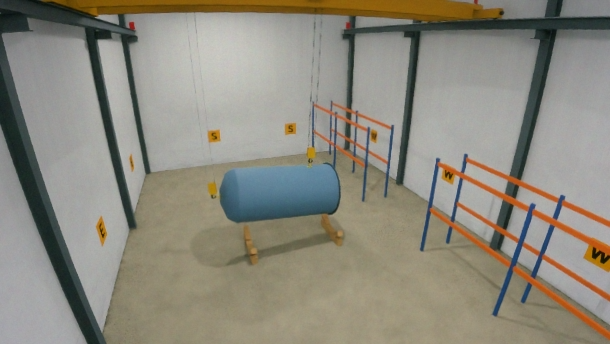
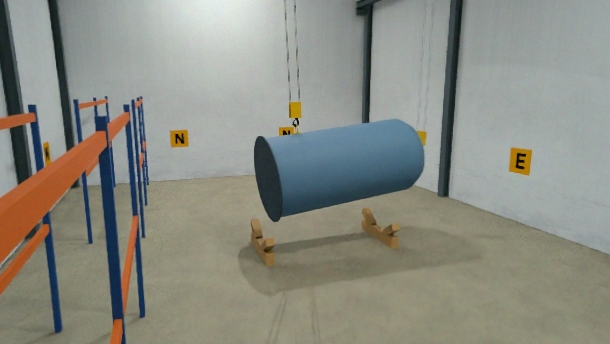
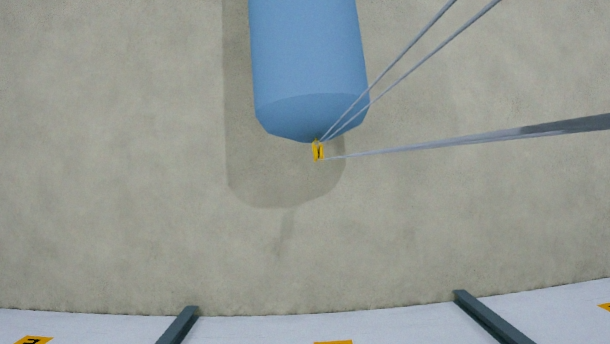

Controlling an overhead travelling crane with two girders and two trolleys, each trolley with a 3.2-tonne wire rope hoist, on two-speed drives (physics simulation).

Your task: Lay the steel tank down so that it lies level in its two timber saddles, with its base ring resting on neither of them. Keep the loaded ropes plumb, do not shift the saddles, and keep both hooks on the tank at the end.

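Observation:
The blue steel tank [image 1: 280, 192] [image 2: 345, 167] [image 3: 307, 55] hangs nearly horizontal above both saddles, its domed end slightly higher than its base ring [image 1: 338, 190] [image 2: 258, 170]. One saddle [image 1: 250, 247] [image 2: 381, 233] stands below the domed half. The other saddle [image 1: 331, 230] [image 2: 262, 246] stands under the base end; whether the ring is directly over it cannot be told. My gripper, the hook [image 1: 310, 160] [image 2: 296, 122] on top near the base ring, is on the tank. The second hook [image 1: 213, 196] is at the domed end, under its yellow block [image 3: 318, 151]; its contact is barely visible.
Orange and blue racks [image 1: 429, 220] [image 2: 110, 225] stand along the W wall, some distance from the tank's base end. The yellow crane girder [image 1: 280, 7] spans overhead. Grey columns [image 1: 410, 100] [image 2: 450, 100] line the walls. The tank's shadow [image 1: 210, 247] [image 3: 285, 195] lies on the floor.

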